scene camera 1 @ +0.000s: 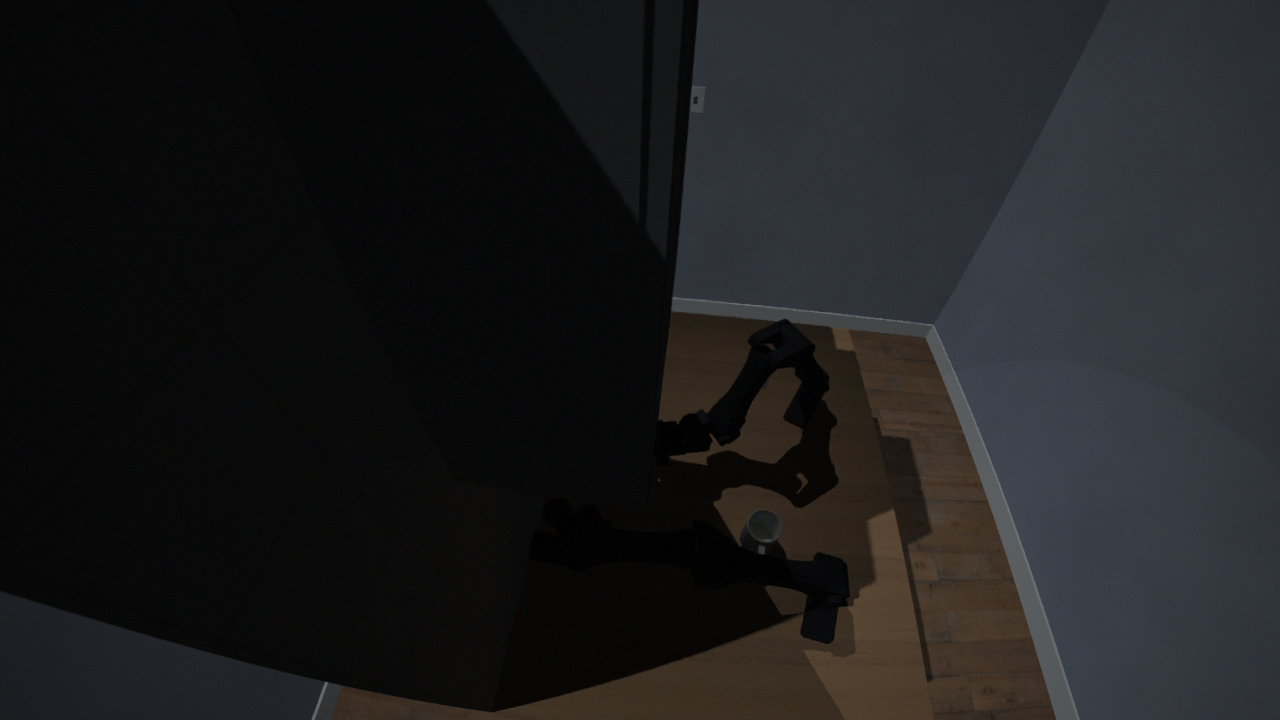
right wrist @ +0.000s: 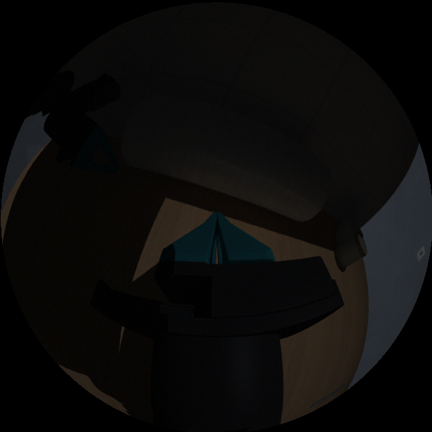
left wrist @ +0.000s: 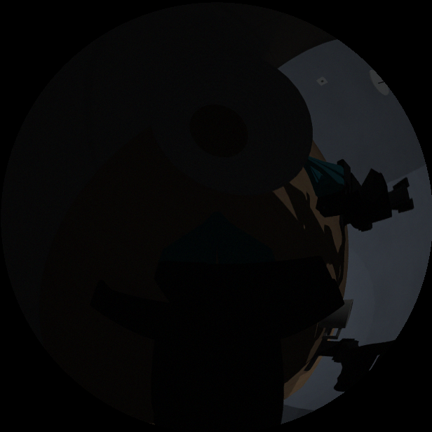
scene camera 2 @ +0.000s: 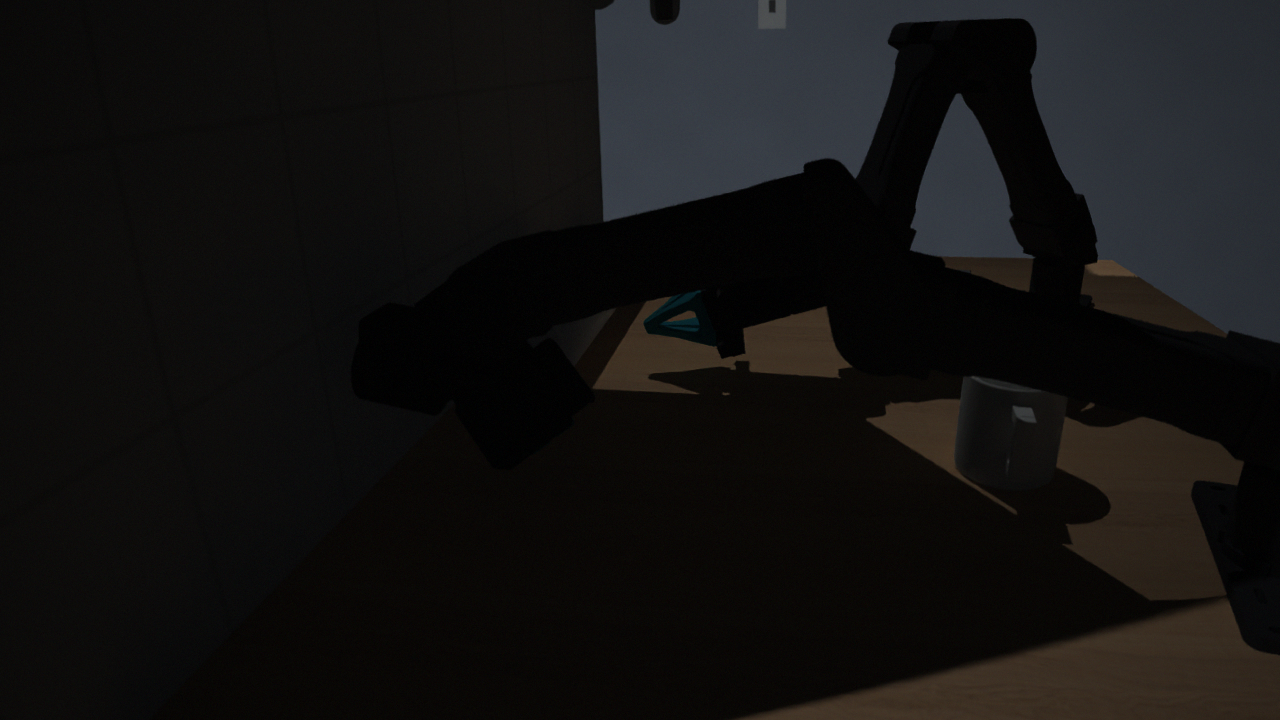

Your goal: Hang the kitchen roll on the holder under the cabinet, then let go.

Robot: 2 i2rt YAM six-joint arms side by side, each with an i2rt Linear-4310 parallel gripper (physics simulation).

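Where they show: left gripper, fingertip midpoint: (scene camera 1: 589, 505) (scene camera 2: 548, 419); right gripper, fingertip midpoint: (scene camera 2: 645, 327); left arm's base at its link origin: (scene camera 1: 822, 597) (scene camera 2: 1268, 566); right arm's base at its link origin: (scene camera 1: 805, 400).
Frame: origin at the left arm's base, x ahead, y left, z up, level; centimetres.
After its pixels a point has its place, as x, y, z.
Note:
The kitchen roll (left wrist: 270, 135) (right wrist: 225, 150) is dark grey. Its round end and hole face the left wrist view above the fingers; the right wrist view shows its long side near the tiled wall. What bears it is too dark to tell. My left gripper (left wrist: 216, 217) (right wrist: 117, 169) is shut and empty, near the roll's end. My right gripper (scene camera 2: 648, 324) @[54.9, -19.7, 4.9] (right wrist: 216, 217) (left wrist: 302, 157) is shut and empty, low over the table in front of the roll's side. The roll cannot be made out in the scene views. The holder cannot be clearly made out.
The dark cabinet (scene camera 1: 501, 268) @[50.0, 16.6, 85.7] blocks much of scene camera 1. A white mug (scene camera 1: 760, 528) @[17.6, -11.6, 0.8] (scene camera 2: 1009, 438) @[17.9, -4.9, 4.6] (left wrist: 340, 315) stands on the wooden table (scene camera 1: 716, 671) @[18.8, 22.3, 0.0] (scene camera 2: 1074, 671) @[13.4, 15.2, 0.0] by my left arm. A small cylinder (right wrist: 352, 250) is right of the roll in the right wrist view.

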